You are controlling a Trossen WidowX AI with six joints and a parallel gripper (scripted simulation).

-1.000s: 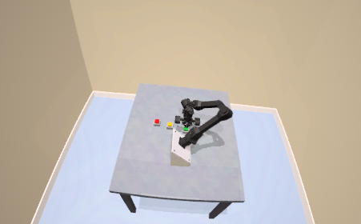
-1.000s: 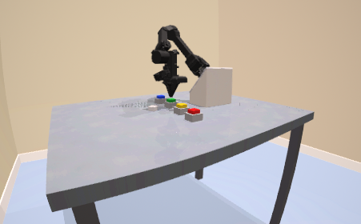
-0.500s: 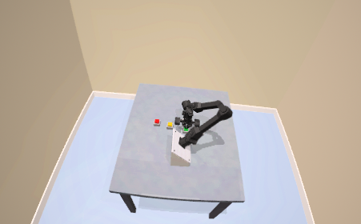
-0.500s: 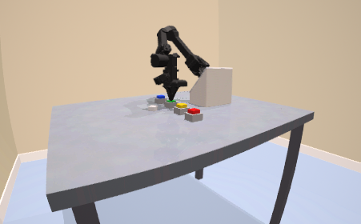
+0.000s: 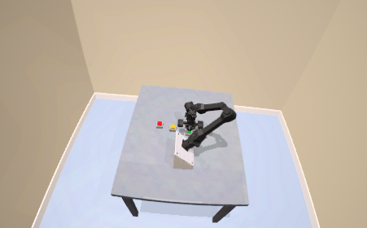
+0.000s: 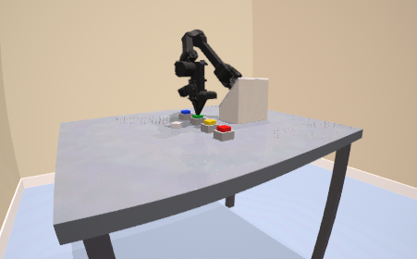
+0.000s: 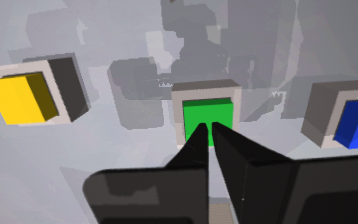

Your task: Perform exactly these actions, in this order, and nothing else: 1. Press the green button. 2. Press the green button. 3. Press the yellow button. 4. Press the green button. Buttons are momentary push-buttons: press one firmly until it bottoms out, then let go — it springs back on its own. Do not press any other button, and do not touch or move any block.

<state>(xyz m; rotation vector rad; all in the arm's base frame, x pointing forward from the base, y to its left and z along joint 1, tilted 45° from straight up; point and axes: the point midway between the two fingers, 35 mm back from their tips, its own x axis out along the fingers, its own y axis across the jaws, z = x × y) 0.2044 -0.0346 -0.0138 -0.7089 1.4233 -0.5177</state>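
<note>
Right now the green button is 10 mm below my gripper tip. The rest, counted from my gripper tip: blue button (120 mm to the right); then yellow button (20 mm ahead, 130 mm to the left); then small white block (100 mm ahead, 20 mm to the left, 30 mm below).
</note>
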